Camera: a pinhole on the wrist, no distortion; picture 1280 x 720 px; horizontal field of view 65.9 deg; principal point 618.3 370.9 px. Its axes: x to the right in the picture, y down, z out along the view. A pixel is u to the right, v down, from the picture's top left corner.
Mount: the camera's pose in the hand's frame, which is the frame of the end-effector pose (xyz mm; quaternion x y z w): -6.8 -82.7 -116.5 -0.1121 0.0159 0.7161 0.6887
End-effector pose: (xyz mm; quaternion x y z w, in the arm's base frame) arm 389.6 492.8 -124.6 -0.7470 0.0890 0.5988 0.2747
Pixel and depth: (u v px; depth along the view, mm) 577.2 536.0 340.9
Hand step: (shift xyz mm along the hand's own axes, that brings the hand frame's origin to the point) -110.1 -39.1 210.7
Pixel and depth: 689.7 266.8 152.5
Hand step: -12.3 -44.0 32.2
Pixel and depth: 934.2 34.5 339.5
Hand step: 57.8 90.1 209.7
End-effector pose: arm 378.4 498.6 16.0 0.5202 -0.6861 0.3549 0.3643
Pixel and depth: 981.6 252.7 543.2
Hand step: -23.0 213.3 384.9
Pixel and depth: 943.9 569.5 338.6
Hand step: -124.1 83.6 184.1
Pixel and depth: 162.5 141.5 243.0
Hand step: 18.3 -147.0 148.2
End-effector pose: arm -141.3 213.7 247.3 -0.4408 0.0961 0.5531 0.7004
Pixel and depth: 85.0 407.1 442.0
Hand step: -77.9 -239.8 355.6
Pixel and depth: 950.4 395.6 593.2
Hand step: -109.0 217.8 423.1
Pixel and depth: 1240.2 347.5 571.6
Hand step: -82.1 373.1 376.5
